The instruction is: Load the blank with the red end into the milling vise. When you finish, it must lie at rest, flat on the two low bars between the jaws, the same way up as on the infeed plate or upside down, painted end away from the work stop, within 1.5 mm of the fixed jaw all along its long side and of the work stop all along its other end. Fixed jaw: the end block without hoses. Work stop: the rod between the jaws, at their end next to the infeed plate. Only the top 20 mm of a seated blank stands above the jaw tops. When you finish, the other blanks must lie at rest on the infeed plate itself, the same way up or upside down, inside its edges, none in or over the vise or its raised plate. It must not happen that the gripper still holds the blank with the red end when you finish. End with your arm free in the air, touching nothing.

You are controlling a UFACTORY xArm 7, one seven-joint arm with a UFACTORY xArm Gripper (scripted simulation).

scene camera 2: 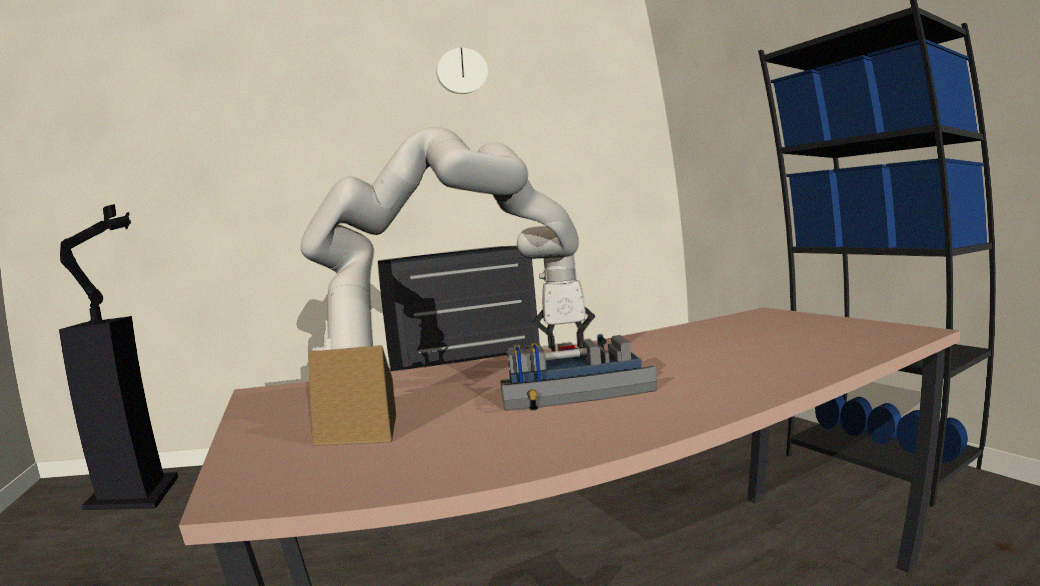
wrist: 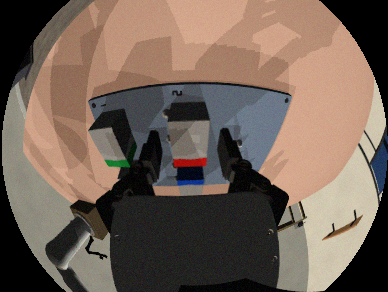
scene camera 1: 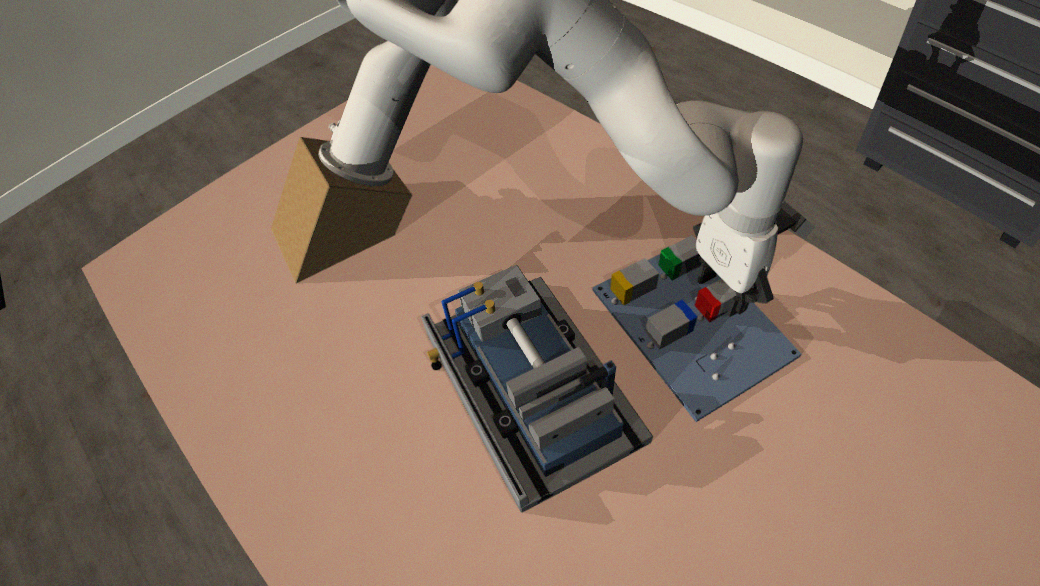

Scene:
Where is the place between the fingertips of my gripper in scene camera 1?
721,295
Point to a fixed jaw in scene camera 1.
582,413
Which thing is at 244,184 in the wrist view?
My gripper.

